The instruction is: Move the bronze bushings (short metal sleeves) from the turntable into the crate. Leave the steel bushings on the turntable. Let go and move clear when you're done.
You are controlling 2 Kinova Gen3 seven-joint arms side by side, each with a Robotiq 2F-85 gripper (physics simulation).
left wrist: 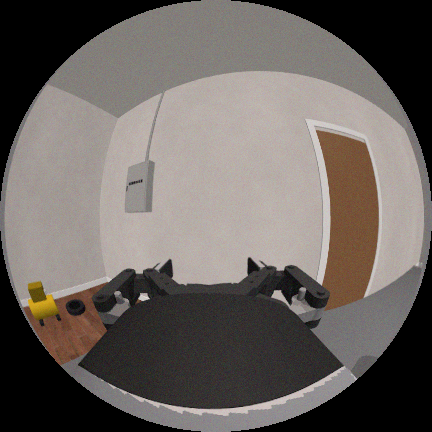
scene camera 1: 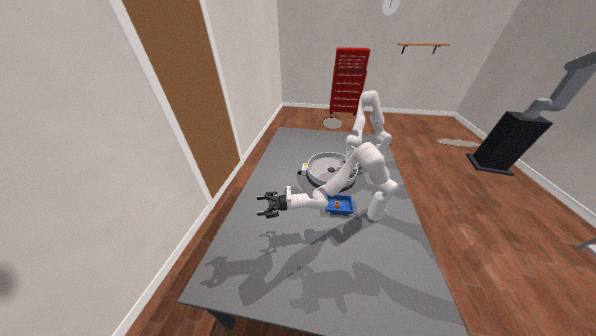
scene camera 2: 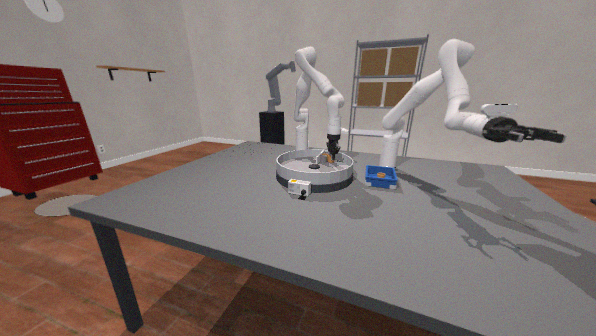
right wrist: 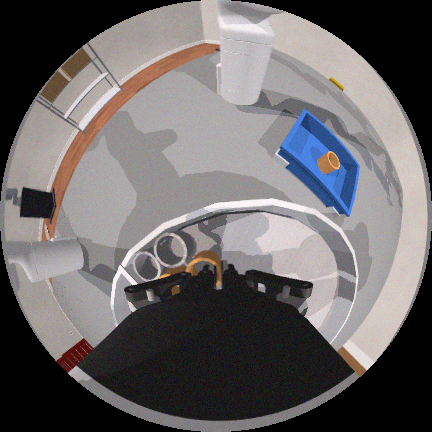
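Where they show: left gripper, fingertip midpoint: (left wrist: 209,266) (scene camera 1: 256,205) (scene camera 2: 542,138); right gripper, fingertip midpoint: (scene camera 2: 332,160) (right wrist: 218,267); left arm's base, link origin: (scene camera 1: 374,215) (right wrist: 239,94); right arm's base, link origin: (right wrist: 75,253).
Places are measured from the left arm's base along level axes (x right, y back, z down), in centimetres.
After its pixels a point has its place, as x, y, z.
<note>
The turntable (scene camera 1: 311,179) @[31.0, -42.4, -4.9] (scene camera 2: 306,177) @[43.6, -45.7, -7.4] (right wrist: 272,202) @[24.6, -14.8, -10.1] is a round tray with a raised pale rim. In the right wrist view it holds two steel bushings (right wrist: 170,249), a bronze bushing (right wrist: 205,259) @[32.8, -12.1, -9.1] (scene camera 2: 328,157) @[35.9, -13.9, -8.2] at my right fingers, and more bronze beside it, partly hidden. My right gripper (right wrist: 218,267) @[33.6, -14.1, -6.9] (scene camera 2: 334,156) @[33.6, -14.1, -6.9] is low inside the rim, shut on that bushing's wall, one finger inside the ring and one outside. The blue crate (scene camera 1: 350,205) @[6.4, -15.4, -2.7] (scene camera 2: 381,184) @[7.6, -32.6, -1.6] (right wrist: 353,192) @[10.1, -32.1, -5.0] holds one bronze bushing (scene camera 1: 337,204) @[8.2, -24.2, -1.3] (scene camera 2: 381,175) @[7.2, -26.6, -4.2] (right wrist: 328,163) @[8.7, -23.9, -3.9]. My left gripper (scene camera 1: 259,205) @[-21.1, -72.7, -34.8] (left wrist: 209,266) @[-21.1, -72.7, -34.8] is open, empty and far from both.
A small white box (scene camera 1: 304,168) @[43.6, -48.0, -6.2] (scene camera 2: 299,187) @[46.1, -49.8, -3.9] stands against the turntable's outer side. A thin upright divider (scene camera 2: 320,156) @[40.6, -15.3, -8.9] stands inside the rim near my right gripper. The crate stands beside the turntable, near the left arm's base (scene camera 2: 389,152) @[0.7, -4.5, -10.9]. My left forearm reaches past the crate.
</note>
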